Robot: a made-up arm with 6 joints. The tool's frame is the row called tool.
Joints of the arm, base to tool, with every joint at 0 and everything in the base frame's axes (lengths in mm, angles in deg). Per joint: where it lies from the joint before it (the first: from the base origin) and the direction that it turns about. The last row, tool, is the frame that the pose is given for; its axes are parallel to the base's.
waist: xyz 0 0 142.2 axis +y
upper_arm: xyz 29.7 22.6 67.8 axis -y
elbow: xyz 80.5 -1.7 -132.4 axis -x
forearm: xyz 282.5 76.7 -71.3 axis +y
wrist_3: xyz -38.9 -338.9 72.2 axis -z
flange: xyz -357.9 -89.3 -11 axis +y
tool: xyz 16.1 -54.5 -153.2
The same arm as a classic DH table. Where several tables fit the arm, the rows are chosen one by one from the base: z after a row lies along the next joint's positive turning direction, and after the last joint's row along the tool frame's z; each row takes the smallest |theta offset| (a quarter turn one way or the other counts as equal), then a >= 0, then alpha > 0; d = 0 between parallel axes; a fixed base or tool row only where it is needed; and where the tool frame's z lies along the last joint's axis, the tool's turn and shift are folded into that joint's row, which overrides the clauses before.
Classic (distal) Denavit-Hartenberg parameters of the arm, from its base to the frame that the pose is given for. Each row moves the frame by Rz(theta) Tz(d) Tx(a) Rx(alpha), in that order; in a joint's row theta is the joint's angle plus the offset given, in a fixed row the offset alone. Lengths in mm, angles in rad.
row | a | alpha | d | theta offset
base (fixed) | 0 | -1.5708 | 142.2 | 0
waist | 74 | 3.1416 | 0 | -1.1579
upper_arm | -132.4 | -1.5708 | -20.9 | 0.4129
elbow | -71.3 | -1.5708 | -363 | 0
forearm | 38.9 | 1.5708 | -262.2 | -1.5708
wrist_3 | 357.9 | -1.5708 | -61.2 | 0
flange | -16.1 | -1.5708 | -143.8 | 0
tool (fixed) | 0 | 0 | -153.2 | 3.1416

